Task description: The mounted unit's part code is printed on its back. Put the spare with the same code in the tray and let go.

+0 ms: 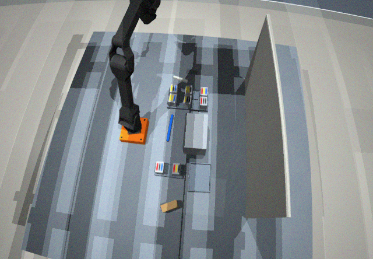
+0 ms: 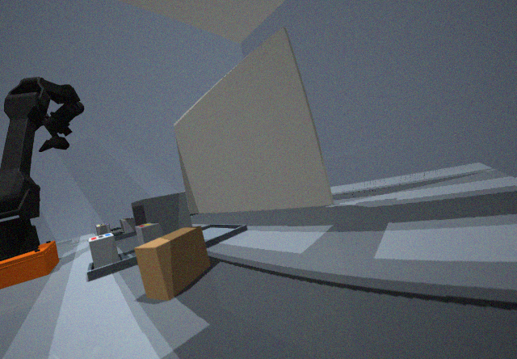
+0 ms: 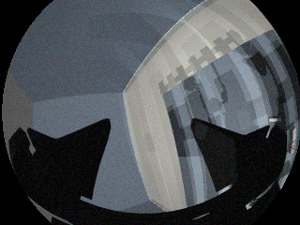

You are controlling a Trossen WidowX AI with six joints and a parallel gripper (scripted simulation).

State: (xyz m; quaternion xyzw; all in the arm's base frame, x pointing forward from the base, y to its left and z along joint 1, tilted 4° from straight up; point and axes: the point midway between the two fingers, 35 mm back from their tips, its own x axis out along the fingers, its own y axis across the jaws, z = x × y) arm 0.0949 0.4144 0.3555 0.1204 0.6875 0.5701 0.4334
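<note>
Right now my gripper tip is 36 cm above the spare, 25 cm to the left of it and 22 cm short of it. From my gripper tip the other things lie so: tall pale panel (53 cm to the right, 48 cm ahead, 17 cm below); blue pen (43 cm to the right, 39 cm below, 12 cm ahead); mounted unit (48 cm to the right, 35 cm below, 23 cm ahead).
</note>
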